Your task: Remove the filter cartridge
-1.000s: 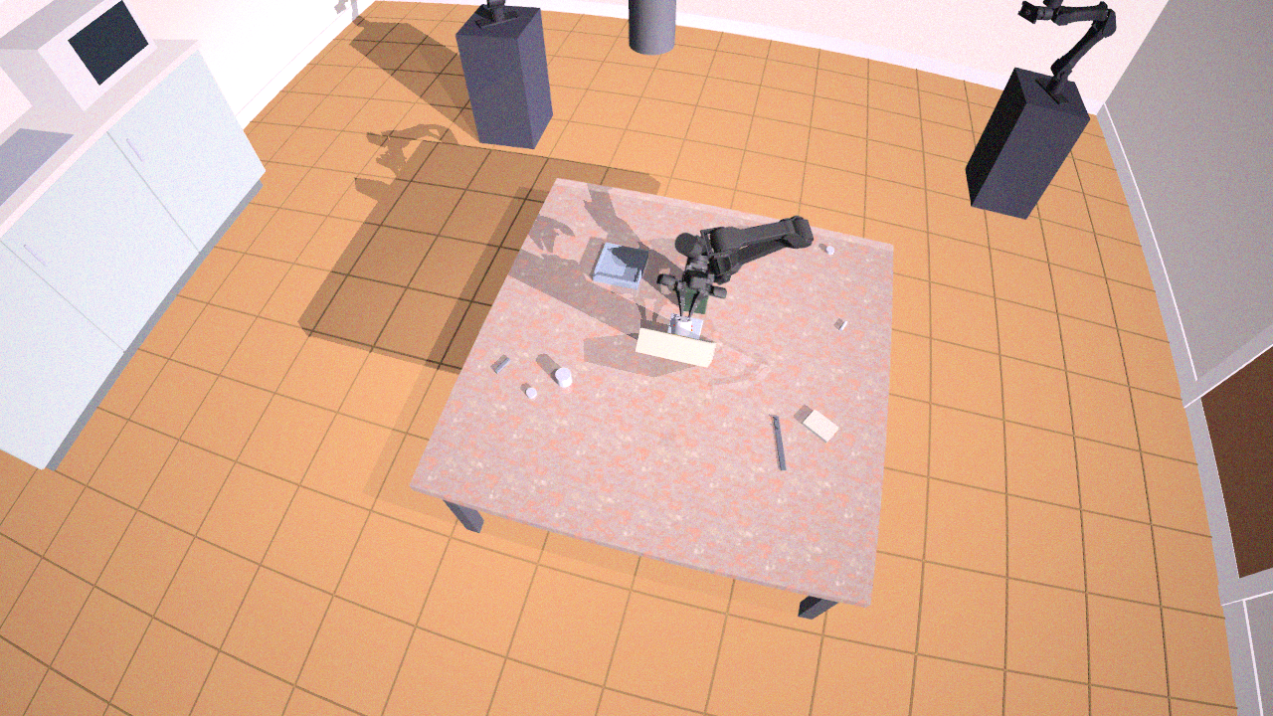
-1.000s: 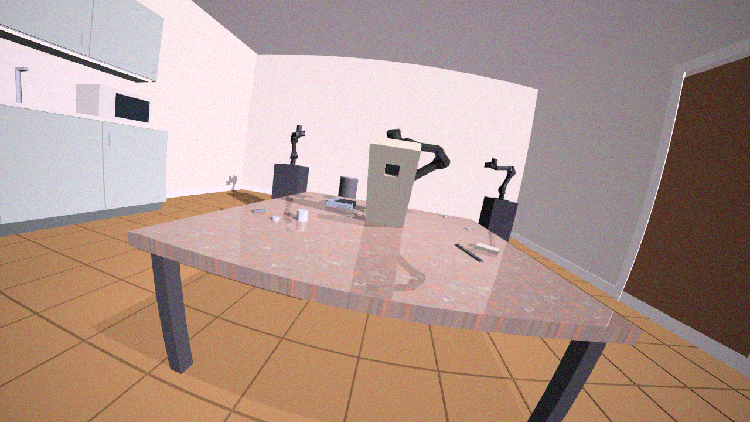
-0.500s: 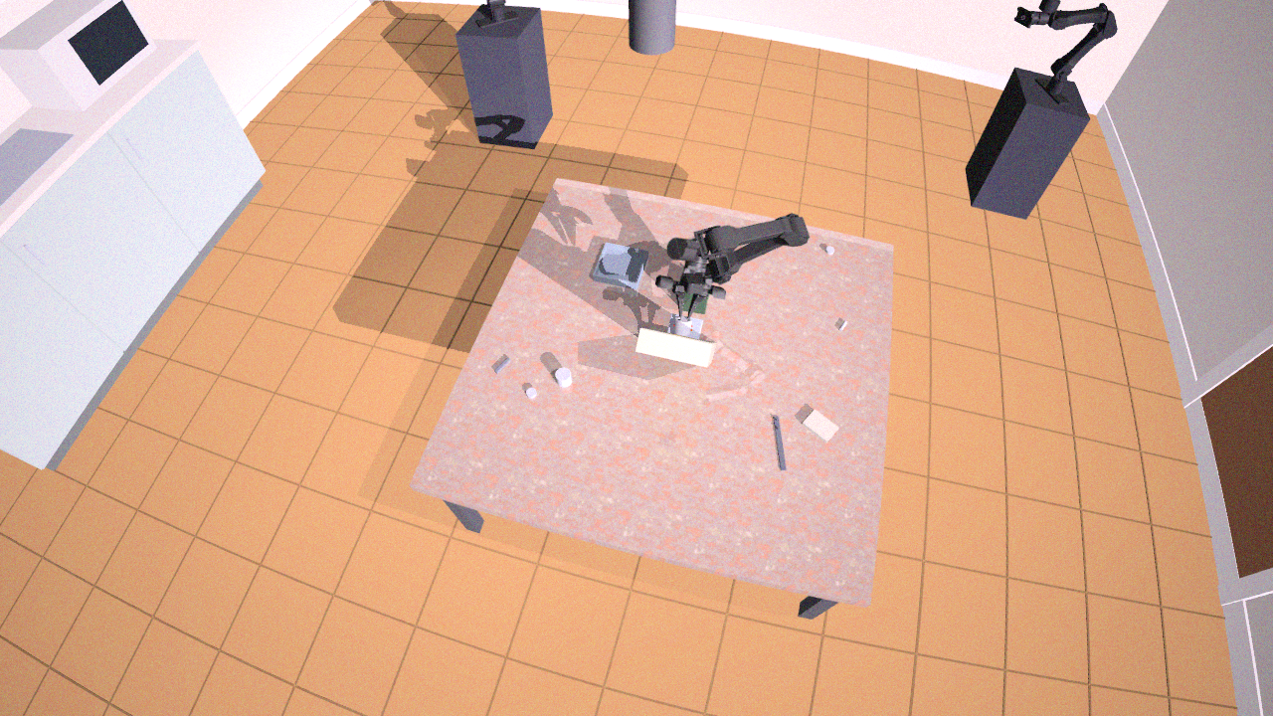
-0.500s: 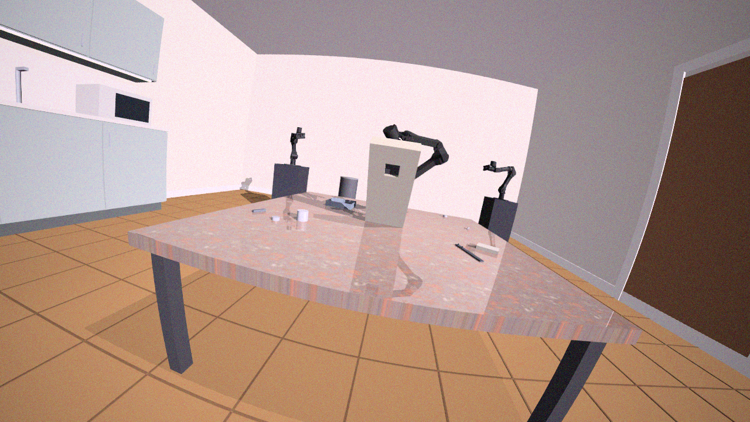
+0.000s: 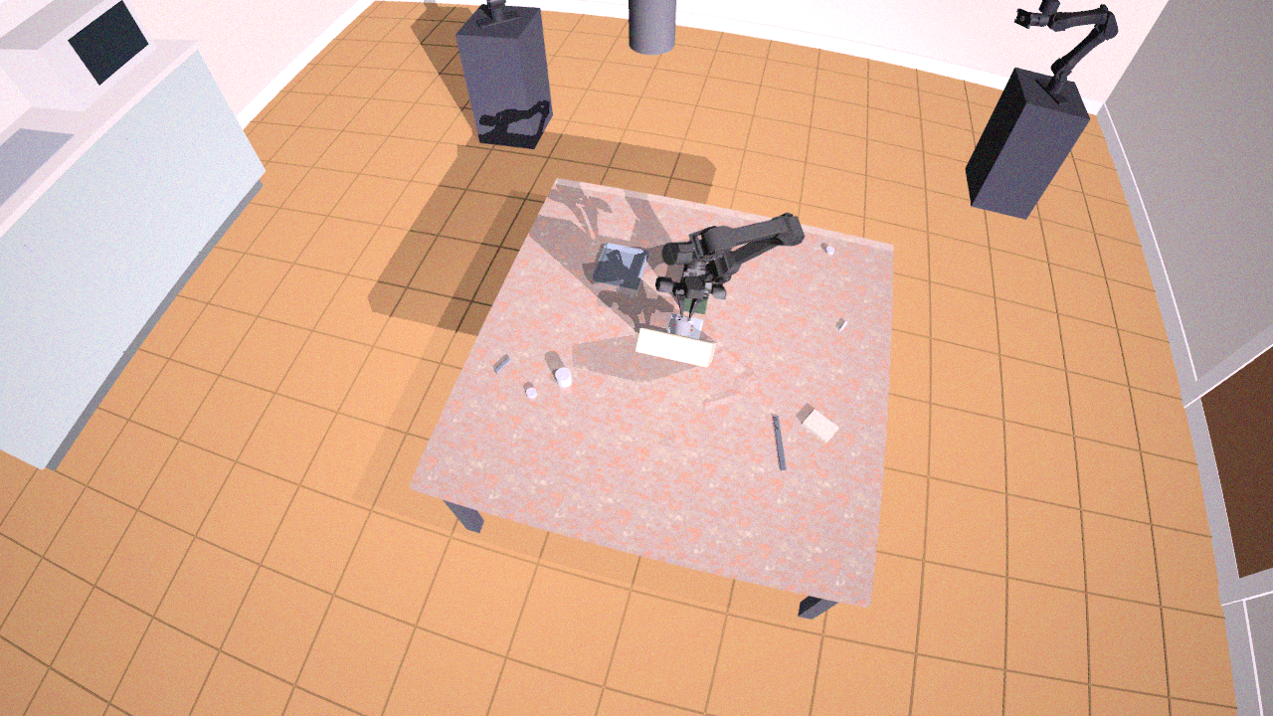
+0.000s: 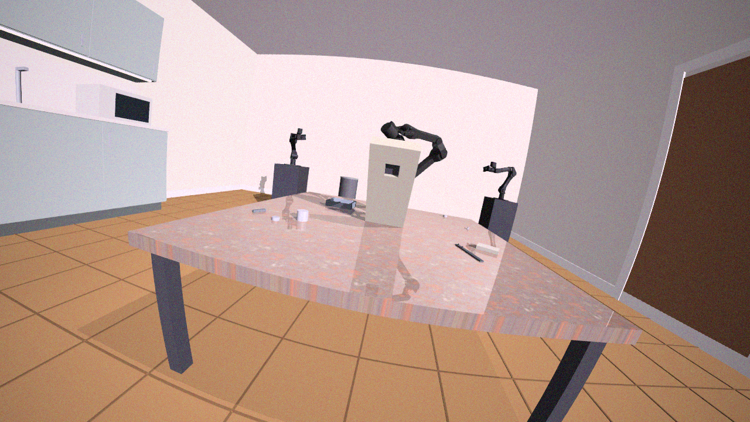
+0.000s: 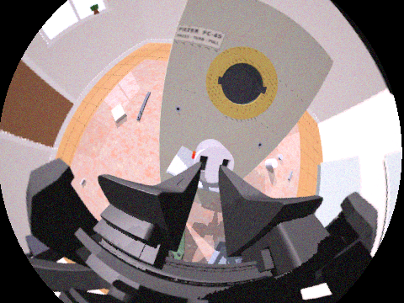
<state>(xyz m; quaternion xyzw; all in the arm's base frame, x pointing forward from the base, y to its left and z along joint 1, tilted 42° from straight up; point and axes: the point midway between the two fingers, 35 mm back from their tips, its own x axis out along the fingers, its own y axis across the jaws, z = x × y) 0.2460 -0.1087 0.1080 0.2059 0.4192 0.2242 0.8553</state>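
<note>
Right now the white round filter cartridge is 2 cm below my gripper tip and 1 cm ahead of it. The rest, counted from my gripper tip: beige block: 44 cm to the left, 24 cm below, 12 cm ahead; then grey-blue tray: 33 cm behind, 27 cm to the right, 24 cm below.
</note>
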